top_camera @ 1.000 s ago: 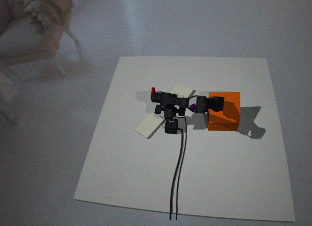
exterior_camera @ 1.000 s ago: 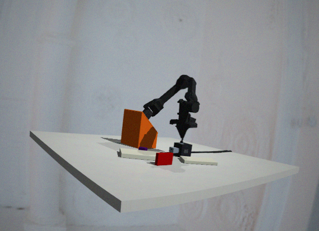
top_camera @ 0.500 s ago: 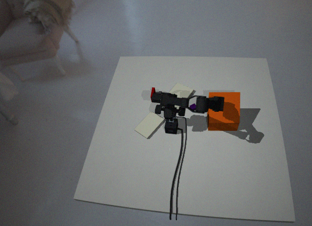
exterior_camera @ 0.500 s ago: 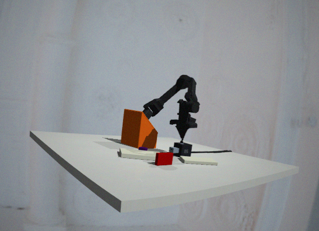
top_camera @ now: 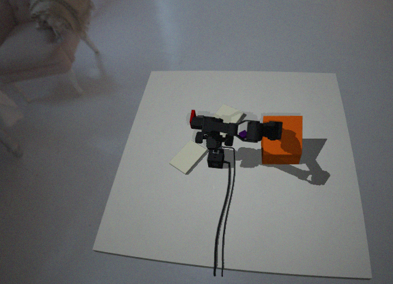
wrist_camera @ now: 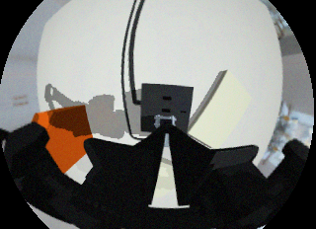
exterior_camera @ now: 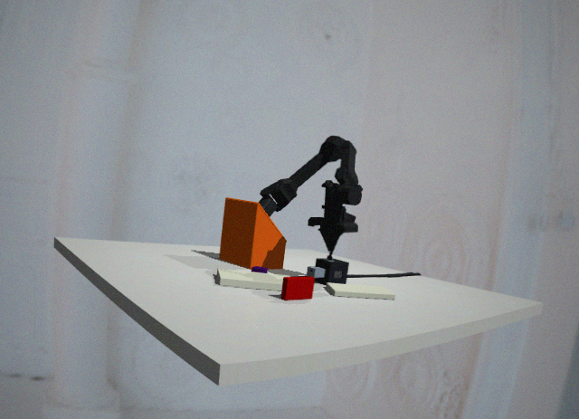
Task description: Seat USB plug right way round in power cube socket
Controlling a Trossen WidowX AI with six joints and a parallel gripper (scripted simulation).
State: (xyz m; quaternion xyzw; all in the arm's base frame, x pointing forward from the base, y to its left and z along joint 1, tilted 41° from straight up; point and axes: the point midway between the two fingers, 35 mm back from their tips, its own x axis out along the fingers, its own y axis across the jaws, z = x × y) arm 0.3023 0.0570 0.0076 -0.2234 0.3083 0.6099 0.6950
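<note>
The grey USB plug is 20 mm below my gripper tip. From my gripper tip the other things lie so: purple piece (160 mm behind, 150 mm to the right, 90 mm below); then red block (140 mm ahead, 280 mm to the right, 80 mm below).
</note>
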